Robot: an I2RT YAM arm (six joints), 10 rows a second.
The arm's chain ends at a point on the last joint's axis. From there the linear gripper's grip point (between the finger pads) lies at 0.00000 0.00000 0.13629 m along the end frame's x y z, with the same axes.
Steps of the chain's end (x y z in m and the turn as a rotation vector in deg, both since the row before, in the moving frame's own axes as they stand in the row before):
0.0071, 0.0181, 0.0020, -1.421, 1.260, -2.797
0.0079, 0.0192, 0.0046, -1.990, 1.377, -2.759
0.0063, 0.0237, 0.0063, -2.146, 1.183, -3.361
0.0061, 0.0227, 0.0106, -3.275, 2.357, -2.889
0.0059, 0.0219, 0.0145, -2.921, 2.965, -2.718
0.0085, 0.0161, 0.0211, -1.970, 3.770, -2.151
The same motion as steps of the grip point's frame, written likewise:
0.0102, 0.0214, 0.0019, -1.421, 1.260, -2.797
0.0113, 0.0239, 0.0045, -1.990, 1.377, -2.759
0.0093, 0.0287, 0.0062, -2.146, 1.183, -3.361
0.0119, 0.0303, 0.0103, -3.275, 2.357, -2.889
0.0131, 0.0287, 0.0141, -2.921, 2.965, -2.718
0.0175, 0.0206, 0.0207, -1.970, 3.770, -2.151

